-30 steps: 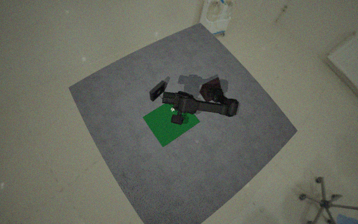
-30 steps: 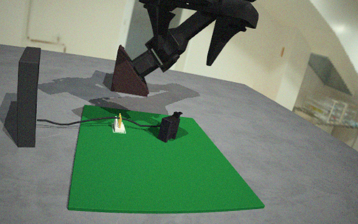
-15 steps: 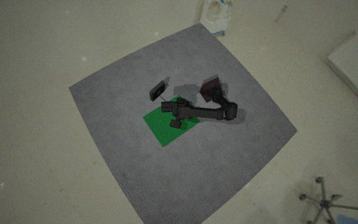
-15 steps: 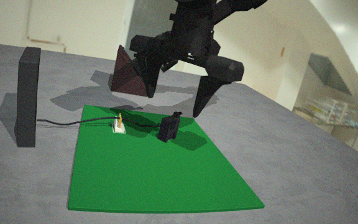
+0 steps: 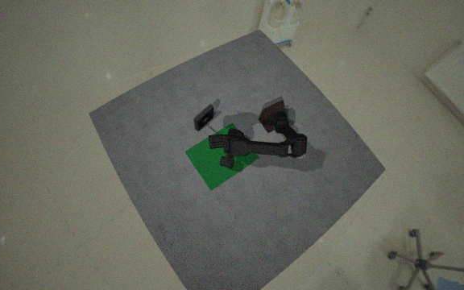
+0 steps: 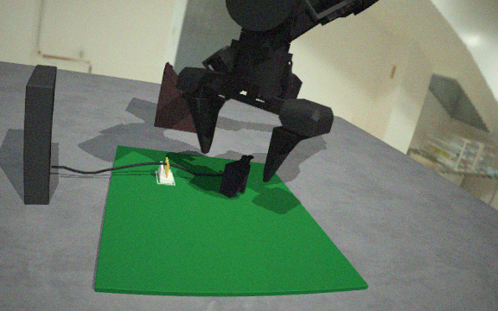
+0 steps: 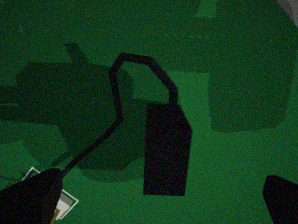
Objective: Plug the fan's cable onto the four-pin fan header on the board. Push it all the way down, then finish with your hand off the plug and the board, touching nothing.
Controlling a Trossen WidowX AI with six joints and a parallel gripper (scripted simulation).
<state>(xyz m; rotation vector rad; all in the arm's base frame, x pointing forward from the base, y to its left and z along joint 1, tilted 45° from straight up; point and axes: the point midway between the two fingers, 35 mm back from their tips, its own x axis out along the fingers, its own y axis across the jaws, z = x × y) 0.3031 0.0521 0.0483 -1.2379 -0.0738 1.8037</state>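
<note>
My gripper tip is now 20 mm above the dark fan cable plug, 10 mm to the right of it and 10 mm past it. From my gripper tip the other things lie so: white four-pin header: 80 mm to the right, 40 mm below, 20 mm behind; green board: 60 mm below, 30 mm ahead, 20 mm to the right; black fan: 210 mm to the right, 30 mm ahead, 20 mm above.
</note>
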